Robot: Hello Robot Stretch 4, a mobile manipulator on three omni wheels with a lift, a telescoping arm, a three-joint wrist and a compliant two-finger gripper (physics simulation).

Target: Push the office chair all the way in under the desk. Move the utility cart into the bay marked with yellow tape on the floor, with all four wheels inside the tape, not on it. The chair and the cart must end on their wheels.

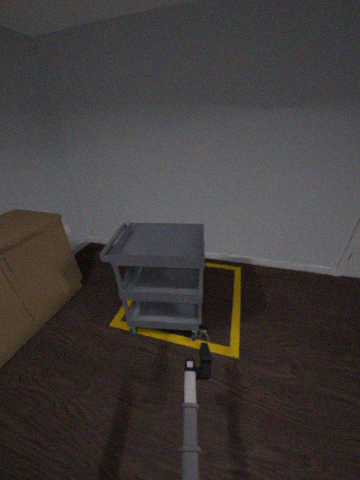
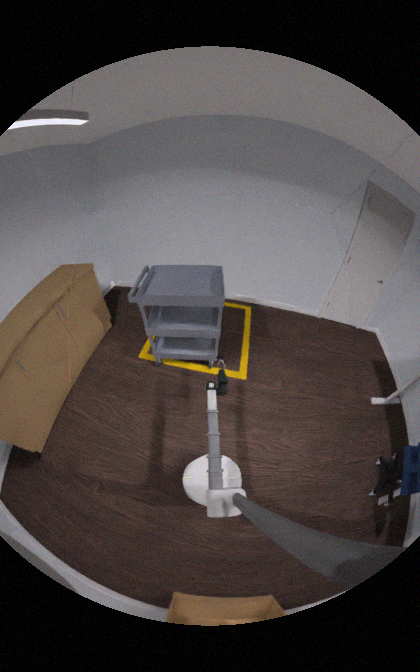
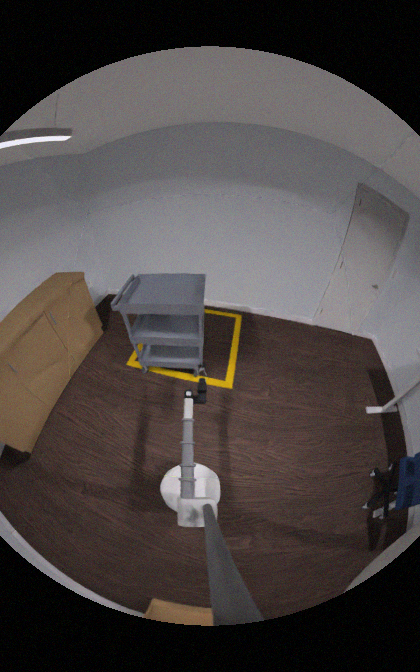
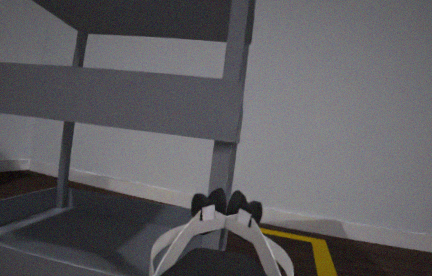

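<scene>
The grey utility cart stands upright, over the left part of the yellow tape bay. Its near left wheel is at the near tape line; its near right wheel is close to that line's inner edge. The far wheels are hidden. My gripper is shut and empty, low beside the cart's near right corner. Contact is unclear. The blue office chair shows partly at the right edge.
A wooden cabinet stands left of the cart. The wall is close behind the bay. A white foot with a slanting leg, possibly the desk's, is at the right. A brown box-like object is behind my base.
</scene>
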